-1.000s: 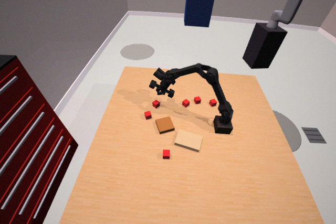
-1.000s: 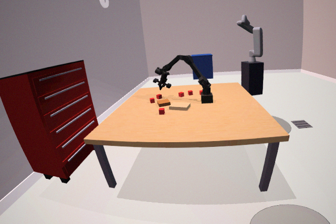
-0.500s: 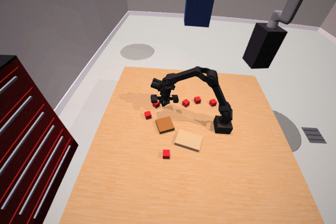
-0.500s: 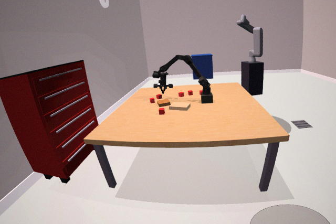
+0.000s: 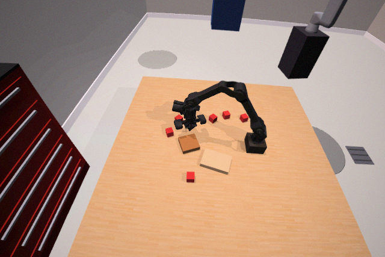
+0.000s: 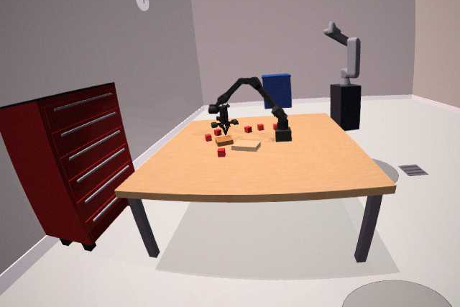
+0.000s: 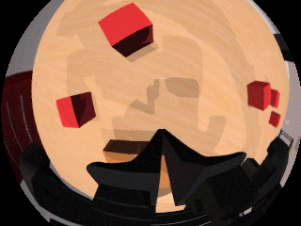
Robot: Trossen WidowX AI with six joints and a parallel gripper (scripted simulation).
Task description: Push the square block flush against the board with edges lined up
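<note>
Now: the brown square block 9 cm to the left of my gripper tip, 1 cm below it and 1 cm ahead of it. From my gripper tip the other things lie so: pale board (22 cm to the left, 12 cm behind, 1 cm below).
</note>
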